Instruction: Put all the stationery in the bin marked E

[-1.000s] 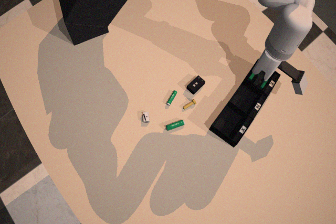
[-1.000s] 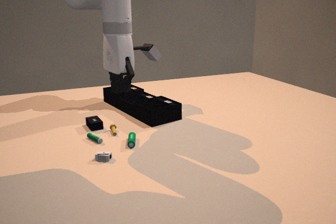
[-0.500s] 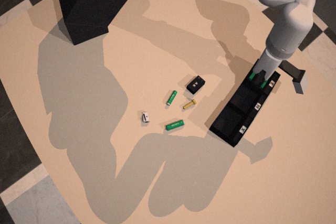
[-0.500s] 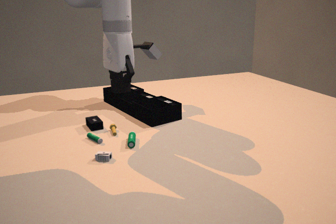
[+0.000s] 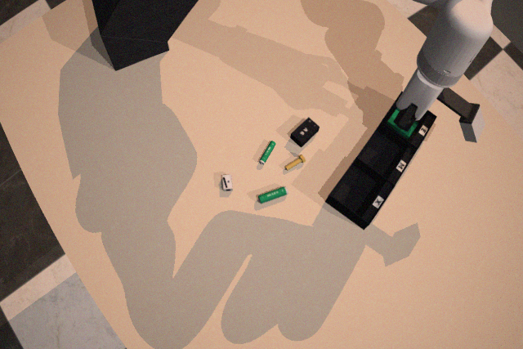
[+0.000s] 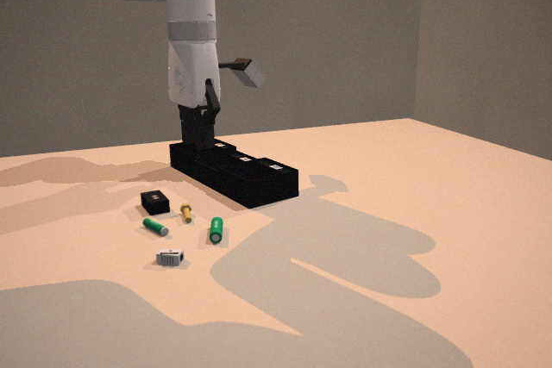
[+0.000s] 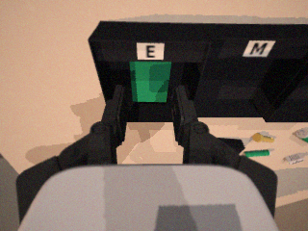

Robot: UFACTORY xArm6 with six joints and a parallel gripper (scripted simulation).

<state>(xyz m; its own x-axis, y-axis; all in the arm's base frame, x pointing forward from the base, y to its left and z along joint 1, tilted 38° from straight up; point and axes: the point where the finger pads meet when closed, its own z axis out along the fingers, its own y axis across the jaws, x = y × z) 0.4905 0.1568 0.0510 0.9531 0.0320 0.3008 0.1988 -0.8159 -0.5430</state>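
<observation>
Now: hand 5 cm above the green eraser. From my hand the other things lie so: black bin row (2 cm ahead, 8 cm to the right, 4 cm below); yellow bolt (7 cm behind, 20 cm to the right, 5 cm below); black 9 V battery (11 cm behind, 15 cm to the right, 5 cm below).
</observation>
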